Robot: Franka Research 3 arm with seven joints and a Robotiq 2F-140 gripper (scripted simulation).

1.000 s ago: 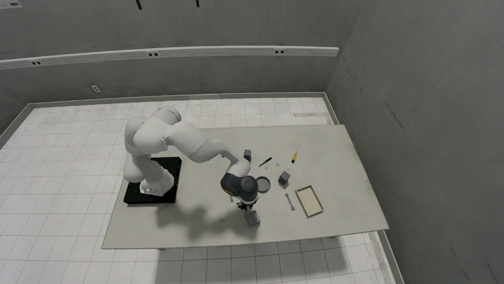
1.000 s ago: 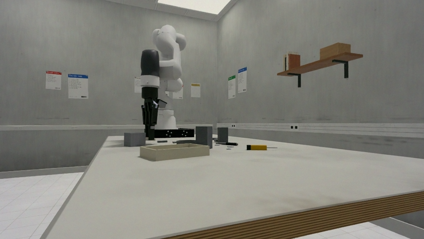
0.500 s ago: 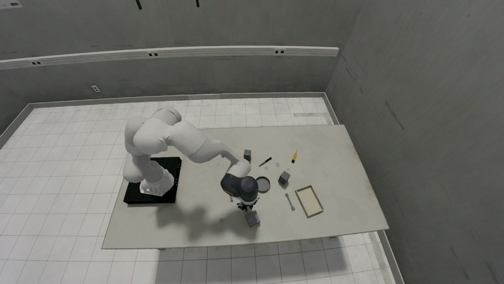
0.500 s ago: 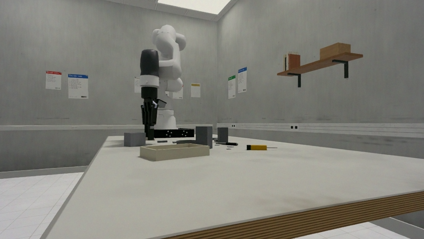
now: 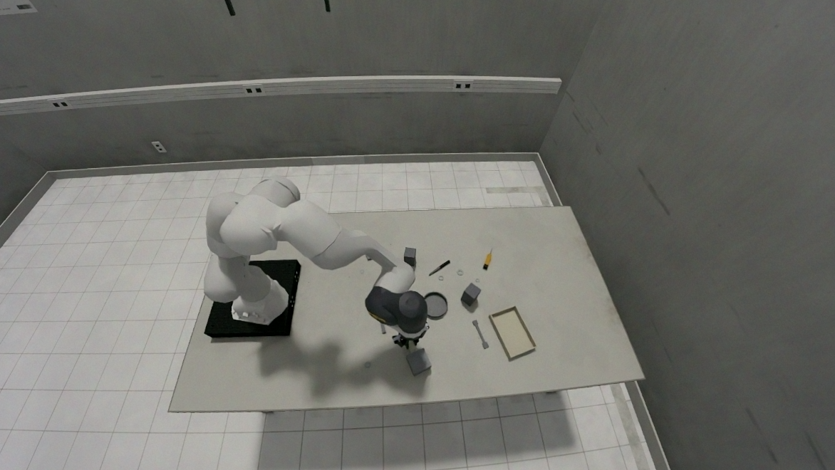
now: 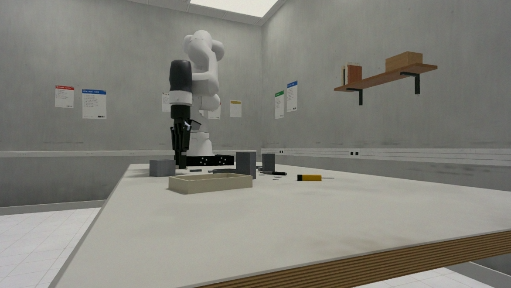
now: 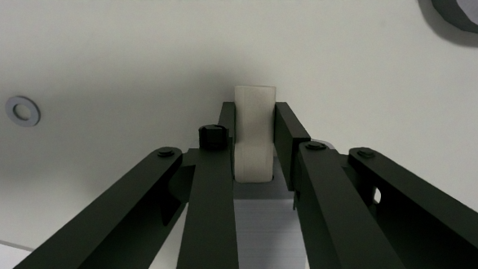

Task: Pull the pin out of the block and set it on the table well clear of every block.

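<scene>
Right now the flat grey bar is 11 cm behind my hand, 8 cm to the left of it and 5 cm below it. Round my hand: wrench 28 cm ahead, 5 cm below, 2 cm to the left; short rod 15 cm to the left, 5 cm below, 4 cm behind; round dish 16 cm to the left, 11 cm ahead, 5 cm below.
</scene>
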